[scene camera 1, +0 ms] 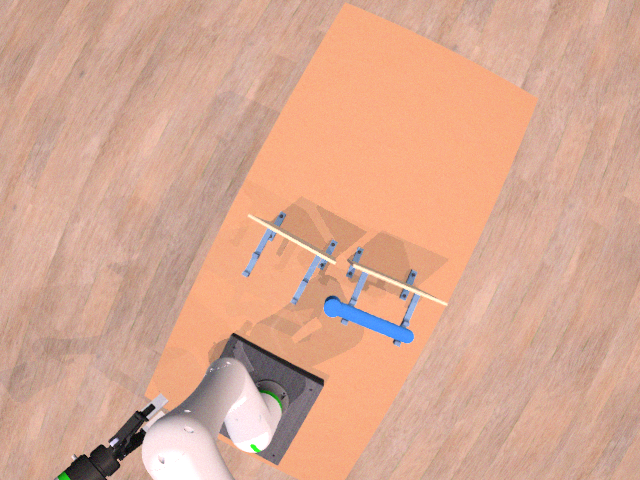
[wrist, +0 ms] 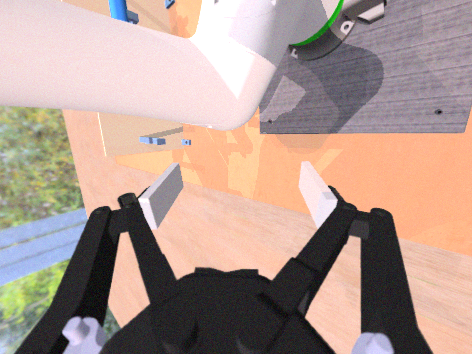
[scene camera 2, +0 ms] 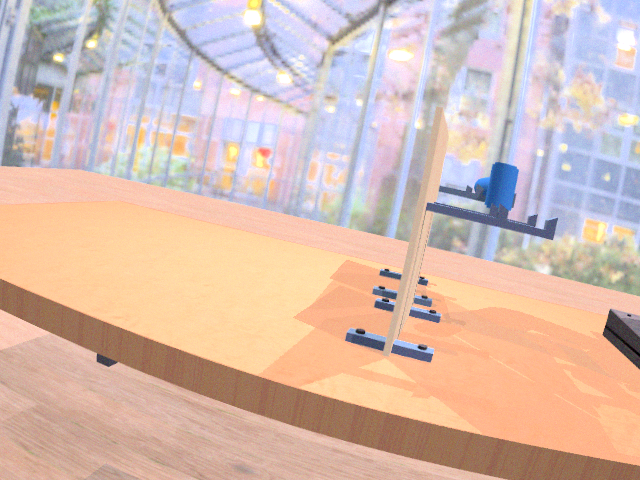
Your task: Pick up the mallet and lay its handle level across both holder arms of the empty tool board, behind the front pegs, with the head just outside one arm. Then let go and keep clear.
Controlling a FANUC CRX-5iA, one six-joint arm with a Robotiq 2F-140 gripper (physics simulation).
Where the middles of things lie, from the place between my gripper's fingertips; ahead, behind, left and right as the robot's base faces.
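Blue mallet (scene camera 1: 333,307): from my hand, 39 cm ahead, 48 cm to the right, 9 cm below.
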